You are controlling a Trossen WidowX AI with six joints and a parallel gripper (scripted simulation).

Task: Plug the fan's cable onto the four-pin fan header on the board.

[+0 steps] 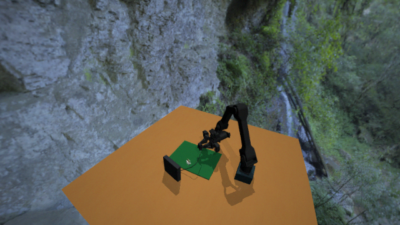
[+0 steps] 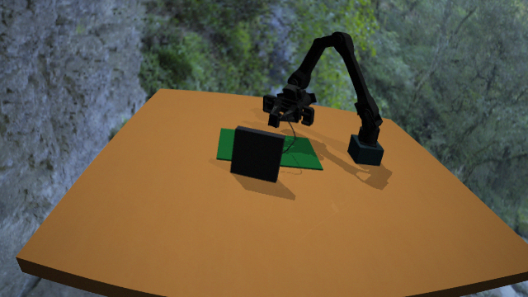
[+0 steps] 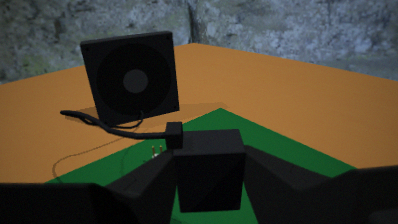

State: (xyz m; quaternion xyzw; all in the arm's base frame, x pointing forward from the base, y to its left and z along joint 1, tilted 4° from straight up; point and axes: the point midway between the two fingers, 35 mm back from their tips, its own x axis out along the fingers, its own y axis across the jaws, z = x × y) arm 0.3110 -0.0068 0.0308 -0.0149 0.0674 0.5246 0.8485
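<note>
My gripper tip is now 4 cm to the right of the green board and 10 cm above it. Also, from my gripper tip: white four-pin fan header 1 cm ahead, 10 cm to the left, 9 cm below; black plug 1 cm below; black fan 2 cm ahead, 23 cm to the left, 3 cm below.
</note>
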